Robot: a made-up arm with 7 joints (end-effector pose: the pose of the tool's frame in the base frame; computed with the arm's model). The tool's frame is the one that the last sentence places.
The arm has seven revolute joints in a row. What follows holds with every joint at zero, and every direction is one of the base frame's. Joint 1 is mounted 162.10 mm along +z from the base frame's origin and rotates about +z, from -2.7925 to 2.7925 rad. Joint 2 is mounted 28.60 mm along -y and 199.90 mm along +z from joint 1 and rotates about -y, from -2.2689 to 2.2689 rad. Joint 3 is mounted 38.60 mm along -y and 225.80 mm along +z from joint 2 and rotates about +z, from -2.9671 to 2.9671 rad. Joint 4 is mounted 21.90 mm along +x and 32.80 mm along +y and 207.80 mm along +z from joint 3 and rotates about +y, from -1.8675 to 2.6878 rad. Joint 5 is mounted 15.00 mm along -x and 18.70 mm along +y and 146.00 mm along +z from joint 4 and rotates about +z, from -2.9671 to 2.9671 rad. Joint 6 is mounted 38.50 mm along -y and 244.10 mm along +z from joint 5 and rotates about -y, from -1.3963 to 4.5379 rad. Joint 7 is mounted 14.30 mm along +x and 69.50 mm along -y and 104.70 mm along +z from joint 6 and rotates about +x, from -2.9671 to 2.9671 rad. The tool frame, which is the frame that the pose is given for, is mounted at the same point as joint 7; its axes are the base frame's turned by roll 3.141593, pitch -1.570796 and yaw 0.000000 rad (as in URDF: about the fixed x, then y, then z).
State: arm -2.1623 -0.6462 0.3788 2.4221 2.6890 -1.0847 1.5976
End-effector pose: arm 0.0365 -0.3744 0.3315 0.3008 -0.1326 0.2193
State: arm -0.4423 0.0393 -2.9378 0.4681 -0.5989 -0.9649 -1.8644
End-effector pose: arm -0.2514 0.0935 1.1757 -1.5328 2.4660 0.3403
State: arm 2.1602 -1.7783 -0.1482 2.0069 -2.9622 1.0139 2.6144
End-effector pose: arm -0.0925 0.0636 -0.1078 0.8309 2.7914 0.1894
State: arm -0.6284 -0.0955 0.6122 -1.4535 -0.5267 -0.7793 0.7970
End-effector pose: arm -0.4310 -0.1596 0.8785 -0.7710 1.0835 -1.8944
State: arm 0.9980 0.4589 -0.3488 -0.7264 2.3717 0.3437 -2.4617
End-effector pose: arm -0.4047 -0.3969 1.0402 -2.4184 -0.0429 1.5768
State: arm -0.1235 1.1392 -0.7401 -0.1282 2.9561 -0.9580 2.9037
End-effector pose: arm -0.7433 0.2368 0.7468 -2.3189 0.6722 -0.9324
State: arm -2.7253 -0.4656 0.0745 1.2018 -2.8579 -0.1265 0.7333
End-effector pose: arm -0.5943 -0.3872 0.7688 -0.0818 -0.3642 -1.9388
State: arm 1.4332 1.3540 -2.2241 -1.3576 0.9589 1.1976 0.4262
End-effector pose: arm -0.3721 -0.4491 0.6535 -0.8614 -0.2685 2.9768
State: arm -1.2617 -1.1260 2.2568 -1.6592 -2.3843 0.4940 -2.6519
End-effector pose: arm -0.3841 -0.5111 0.3490 -2.8122 -0.3349 -0.0054
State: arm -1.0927 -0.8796 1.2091 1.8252 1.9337 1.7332 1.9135
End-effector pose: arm 0.3584 -0.1012 0.3940 1.3568 1.9773 1.0711
